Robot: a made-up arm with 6 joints.
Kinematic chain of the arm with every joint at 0, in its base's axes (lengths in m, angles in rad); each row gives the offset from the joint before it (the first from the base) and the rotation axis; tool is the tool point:
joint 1: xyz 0 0 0.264 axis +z
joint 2: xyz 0 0 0 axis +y
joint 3: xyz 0 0 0.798 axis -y
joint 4: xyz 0 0 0 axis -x
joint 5: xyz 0.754 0 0 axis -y
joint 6: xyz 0 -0.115 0 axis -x
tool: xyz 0 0 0
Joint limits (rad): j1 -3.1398..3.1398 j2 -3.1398..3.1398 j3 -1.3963..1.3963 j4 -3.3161..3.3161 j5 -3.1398..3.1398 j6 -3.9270..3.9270
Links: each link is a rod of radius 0.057 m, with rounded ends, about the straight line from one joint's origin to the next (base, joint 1, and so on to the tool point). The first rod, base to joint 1, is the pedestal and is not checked.
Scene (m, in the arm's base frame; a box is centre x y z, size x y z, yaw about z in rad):
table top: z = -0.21
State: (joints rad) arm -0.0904 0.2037 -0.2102 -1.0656 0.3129 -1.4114
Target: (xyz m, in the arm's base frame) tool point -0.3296 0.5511 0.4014
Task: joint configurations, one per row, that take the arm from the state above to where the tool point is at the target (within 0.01 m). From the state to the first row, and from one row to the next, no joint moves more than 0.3 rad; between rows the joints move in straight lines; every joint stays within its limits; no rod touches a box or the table.
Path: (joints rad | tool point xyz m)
1: 0.1869 0.2122 -0.2530 -1.1158 0.3129 -1.4114 | 0.7911 0.0982 0.6135
2: 0.4643 0.2207 -0.2959 -1.1659 0.3129 -1.4114 | 0.7160 0.3079 0.5783
3: 0.7416 0.2292 -0.3387 -1.2161 0.3129 -1.4114 | 0.5866 0.4832 0.5447
4: 1.0190 0.2377 -0.3816 -1.2663 0.3129 -1.4114 | 0.4163 0.6106 0.5126
5: 1.2963 0.2462 -0.4244 -1.3164 0.3129 -1.4114 | 0.2219 0.6814 0.4822
6: 1.5737 0.2547 -0.4672 -1.3666 0.3129 -1.4114 | 0.0213 0.6926 0.4535
7: 1.8510 0.2632 -0.5101 -1.4168 0.3129 -1.4114 | -0.1677 0.6466 0.4265
8: 2.1284 0.2718 -0.5529 -1.4669 0.3129 -1.4114 | -0.3296 0.5511 0.4014

